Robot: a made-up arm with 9 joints. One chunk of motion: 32 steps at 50 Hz.
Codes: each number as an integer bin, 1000 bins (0 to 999) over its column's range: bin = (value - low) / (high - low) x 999, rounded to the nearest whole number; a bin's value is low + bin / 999 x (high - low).
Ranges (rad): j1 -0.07..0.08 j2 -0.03..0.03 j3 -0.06..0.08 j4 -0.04..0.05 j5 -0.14..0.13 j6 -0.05..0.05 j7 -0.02..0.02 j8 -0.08..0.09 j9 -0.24..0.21
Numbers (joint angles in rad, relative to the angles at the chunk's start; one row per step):
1: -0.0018 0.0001 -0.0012 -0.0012 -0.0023 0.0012 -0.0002 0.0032 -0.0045
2: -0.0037 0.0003 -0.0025 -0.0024 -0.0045 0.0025 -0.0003 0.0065 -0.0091
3: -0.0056 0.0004 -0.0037 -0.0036 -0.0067 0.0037 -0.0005 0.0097 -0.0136
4: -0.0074 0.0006 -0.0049 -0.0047 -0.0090 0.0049 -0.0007 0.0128 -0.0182
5: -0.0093 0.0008 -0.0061 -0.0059 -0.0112 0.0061 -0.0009 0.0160 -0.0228
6: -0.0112 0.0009 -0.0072 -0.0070 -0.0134 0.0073 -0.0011 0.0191 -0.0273
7: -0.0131 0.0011 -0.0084 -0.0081 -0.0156 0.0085 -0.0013 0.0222 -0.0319
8: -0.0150 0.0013 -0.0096 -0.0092 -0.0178 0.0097 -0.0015 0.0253 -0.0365
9: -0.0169 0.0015 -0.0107 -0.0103 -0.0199 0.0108 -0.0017 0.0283 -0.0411
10: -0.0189 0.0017 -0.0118 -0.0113 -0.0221 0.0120 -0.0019 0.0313 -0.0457
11: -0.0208 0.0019 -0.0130 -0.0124 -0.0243 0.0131 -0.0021 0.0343 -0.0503
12: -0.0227 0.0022 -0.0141 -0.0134 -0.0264 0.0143 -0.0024 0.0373 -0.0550
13: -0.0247 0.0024 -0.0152 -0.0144 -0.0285 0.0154 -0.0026 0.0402 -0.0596
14: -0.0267 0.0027 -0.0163 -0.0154 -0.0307 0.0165 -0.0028 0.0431 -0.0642
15: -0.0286 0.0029 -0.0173 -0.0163 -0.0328 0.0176 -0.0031 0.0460 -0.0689
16: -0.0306 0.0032 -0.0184 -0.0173 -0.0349 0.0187 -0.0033 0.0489 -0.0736
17: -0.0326 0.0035 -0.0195 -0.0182 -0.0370 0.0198 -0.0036 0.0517 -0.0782
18: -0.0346 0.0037 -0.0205 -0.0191 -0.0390 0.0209 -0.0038 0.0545 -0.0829
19: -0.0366 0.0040 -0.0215 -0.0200 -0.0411 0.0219 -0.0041 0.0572 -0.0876
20: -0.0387 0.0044 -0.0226 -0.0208 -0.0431 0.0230 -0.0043 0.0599 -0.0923
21: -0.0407 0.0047 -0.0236 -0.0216 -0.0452 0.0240 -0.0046 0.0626 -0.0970
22: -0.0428 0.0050 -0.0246 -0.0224 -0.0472 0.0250 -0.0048 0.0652 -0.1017
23: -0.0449 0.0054 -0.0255 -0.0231 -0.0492 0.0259 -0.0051 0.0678 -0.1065
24: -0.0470 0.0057 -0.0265 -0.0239 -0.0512 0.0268 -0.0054 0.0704 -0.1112
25: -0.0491 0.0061 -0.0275 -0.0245 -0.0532 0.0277 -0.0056 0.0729 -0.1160
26: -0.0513 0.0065 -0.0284 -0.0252 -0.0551 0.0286 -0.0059 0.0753 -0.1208
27: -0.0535 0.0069 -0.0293 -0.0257 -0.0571 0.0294 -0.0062 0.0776 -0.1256
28: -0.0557 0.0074 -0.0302 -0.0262 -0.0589 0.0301 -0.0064 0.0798 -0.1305
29: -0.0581 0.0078 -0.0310 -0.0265 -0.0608 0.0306 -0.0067 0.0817 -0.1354
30: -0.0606 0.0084 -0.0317 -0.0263 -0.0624 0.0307 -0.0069 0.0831 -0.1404
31: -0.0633 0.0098 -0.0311 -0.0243 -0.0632 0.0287 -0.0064 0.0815 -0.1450
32: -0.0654 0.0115 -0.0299 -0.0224 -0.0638 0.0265 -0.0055 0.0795 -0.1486
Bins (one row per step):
1: 454 501 420 431 509 511 495 489 523
2: 442 504 410 417 501 524 492 508 513
3: 429 506 402 404 493 536 487 527 503
4: 417 509 393 392 485 548 482 545 492
5: 404 513 385 379 477 560 477 564 482
6: 392 514 377 366 468 572 472 582 472
7: 379 518 368 354 460 584 467 601 462
8: 366 521 360 342 452 596 462 619 452
9: 354 524 352 330 444 607 457 636 442
10: 340 528 344 319 436 619 452 654 431
11: 328 531 335 306 428 630 447 672 421
12: 315 536 328 295 420 642 440 689 411
13: 302 539 320 284 413 653 435 706 400
14: 288 544 312 273 404 664 430 723 390
15: 276 548 305 263 397 675 422 740 380
16: 262 553 297 252 389 686 417 757 369
17: 249 558 289 242 381 697 410 774 359
18: 236 561 282 232 374 708 405 790 349
19: 222 566 275 222 366 718 397 806 338
20: 208 573 267 213 359 729 392 822 328
21: 195 578 260 204 351 739 385 838 317
22: 181 583 253 195 343 749 380 853 307
23: 167 589 246 188 336 758 372 869 296
24: 153 594 239 179 329 767 365 884 286
25: 139 601 232 172 321 776 360 899 275
26: 125 608 225 164 314 785 352 913 265
27: 110 614 219 159 307 793 345 926 254
28: 95 623 213 153 300 800 340 939 243
29: 79 629 207 150 293 805 332 950 232
30: 63 639 202 152 287 806 327 958 221
31: 45 663 206 174 284 786 340 949 211
32: 31 691 215 195 282 764 362 937 203

